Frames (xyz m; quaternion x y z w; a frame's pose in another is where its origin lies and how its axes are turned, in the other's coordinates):
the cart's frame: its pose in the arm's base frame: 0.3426 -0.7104 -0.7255 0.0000 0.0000 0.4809 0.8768
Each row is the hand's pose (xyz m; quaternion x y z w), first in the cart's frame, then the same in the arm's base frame.
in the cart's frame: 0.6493 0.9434 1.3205 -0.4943 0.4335 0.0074 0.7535
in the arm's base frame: -0.1039 0.3442 0.5950 -0.6418 0.1424 0.3688 0.6571
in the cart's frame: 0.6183 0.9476 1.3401 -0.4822 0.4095 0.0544 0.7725
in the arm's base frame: -0.1242 0.3203 0.6146 -0.6197 0.1272 0.4192 0.6512
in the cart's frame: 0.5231 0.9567 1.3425 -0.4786 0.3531 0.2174 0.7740
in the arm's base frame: -0.1830 0.2449 0.6170 -0.5894 0.0794 0.5628 0.5741
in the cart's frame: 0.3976 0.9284 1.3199 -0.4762 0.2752 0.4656 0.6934
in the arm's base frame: -0.2266 0.1239 0.5944 -0.5498 0.0123 0.7416 0.3840
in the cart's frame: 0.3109 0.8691 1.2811 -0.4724 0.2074 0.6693 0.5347
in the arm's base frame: -0.2232 0.0189 0.5556 -0.5139 -0.0453 0.8439 0.1470
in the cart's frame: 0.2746 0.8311 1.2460 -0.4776 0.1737 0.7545 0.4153
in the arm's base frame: -0.2106 -0.0321 0.5205 -0.5023 -0.0774 0.8612 0.0013
